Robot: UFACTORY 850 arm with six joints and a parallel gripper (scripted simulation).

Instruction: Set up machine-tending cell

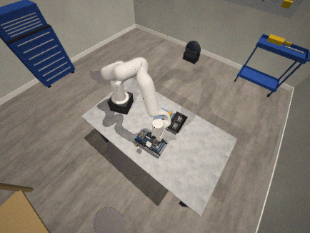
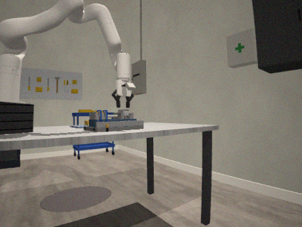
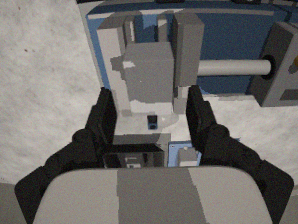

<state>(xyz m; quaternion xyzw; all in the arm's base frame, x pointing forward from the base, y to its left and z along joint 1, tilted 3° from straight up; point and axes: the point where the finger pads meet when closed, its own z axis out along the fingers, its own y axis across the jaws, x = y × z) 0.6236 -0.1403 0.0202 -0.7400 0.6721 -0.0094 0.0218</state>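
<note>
Now: hand 50 mm above the grey aluminium blank. The rest, counted from my hand: blue vise body (70 mm behind, 10 mm to the right, 100 mm below); then brass blank (110 mm behind, 370 mm to the left, 120 mm below).
</note>
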